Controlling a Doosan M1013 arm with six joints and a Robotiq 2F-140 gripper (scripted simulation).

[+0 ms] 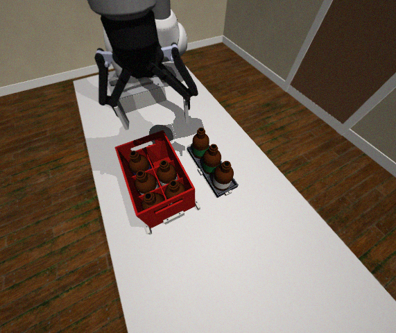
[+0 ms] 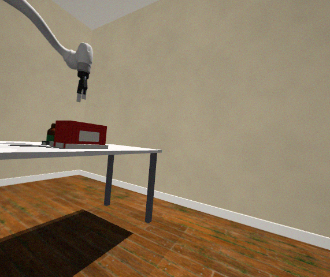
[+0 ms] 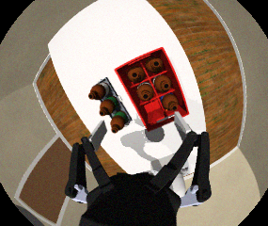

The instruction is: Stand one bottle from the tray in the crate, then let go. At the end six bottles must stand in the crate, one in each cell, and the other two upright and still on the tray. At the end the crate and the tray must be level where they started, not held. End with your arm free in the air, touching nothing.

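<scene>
Now: the bottle 2 cm ahead of my hand, 18 cm to the left of it and 27 cm below it. From my hand the other things lie so: red crate 6 cm to the right, 27 cm below; then dark tray 1 cm ahead, 18 cm to the left, 34 cm below.
</scene>
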